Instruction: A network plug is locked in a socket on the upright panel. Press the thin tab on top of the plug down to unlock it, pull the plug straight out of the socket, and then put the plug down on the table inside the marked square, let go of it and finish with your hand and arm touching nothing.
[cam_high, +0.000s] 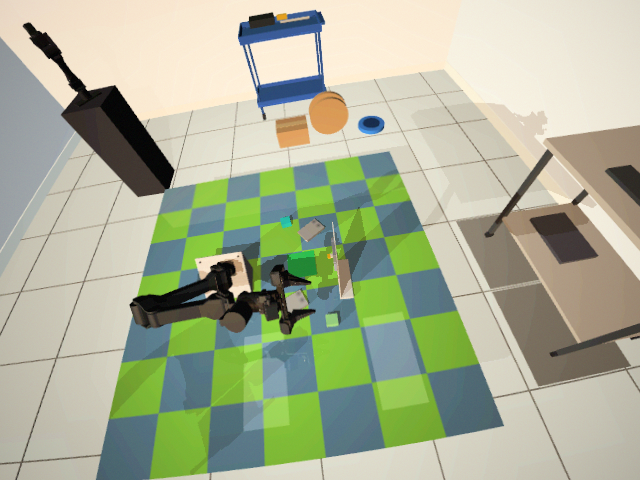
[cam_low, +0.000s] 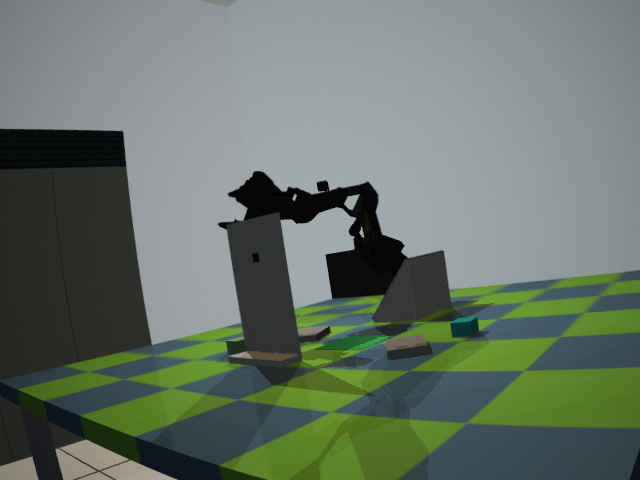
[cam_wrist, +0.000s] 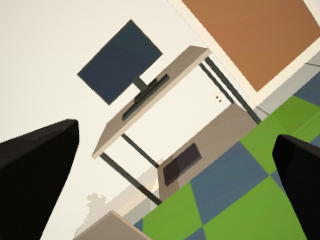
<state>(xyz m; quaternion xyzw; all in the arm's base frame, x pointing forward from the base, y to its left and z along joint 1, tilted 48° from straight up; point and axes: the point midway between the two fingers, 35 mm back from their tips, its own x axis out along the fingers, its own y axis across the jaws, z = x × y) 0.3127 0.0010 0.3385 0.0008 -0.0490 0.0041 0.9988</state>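
Now: the orange network plug 7 cm ahead of my gripper tip, 19 cm to the left of it and 12 cm below it. Also, from my gripper tip: marked square 6 cm behind, 29 cm to the left, 33 cm below; then small green cube 4 cm ahead, 2 cm to the left, 31 cm below; then grey upright panel 9 cm ahead, 19 cm to the left, 20 cm below.
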